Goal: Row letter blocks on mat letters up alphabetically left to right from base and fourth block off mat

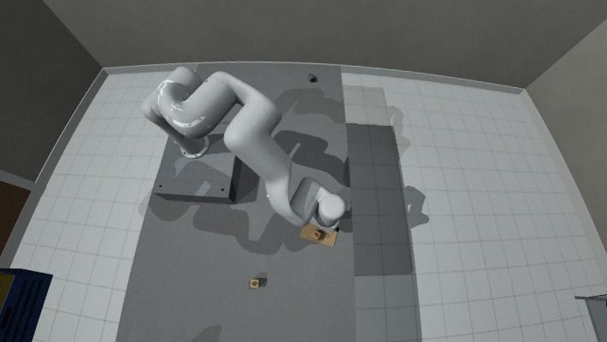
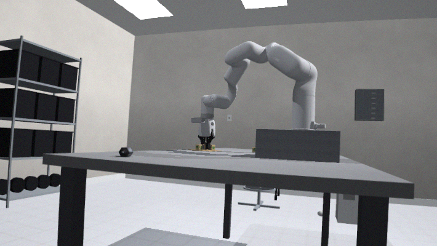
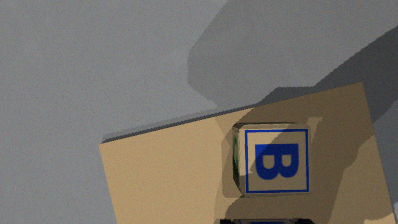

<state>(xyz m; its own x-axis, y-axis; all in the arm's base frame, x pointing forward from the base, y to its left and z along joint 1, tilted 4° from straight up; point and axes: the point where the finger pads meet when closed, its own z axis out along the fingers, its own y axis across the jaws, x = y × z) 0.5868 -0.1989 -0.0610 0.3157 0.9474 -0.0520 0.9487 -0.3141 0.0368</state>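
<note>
Now: hand 30 mm above the tan mat. The rest, counted from my hand: black faceted object (190 mm behind, 810 mm to the left, 10 mm below).
</note>
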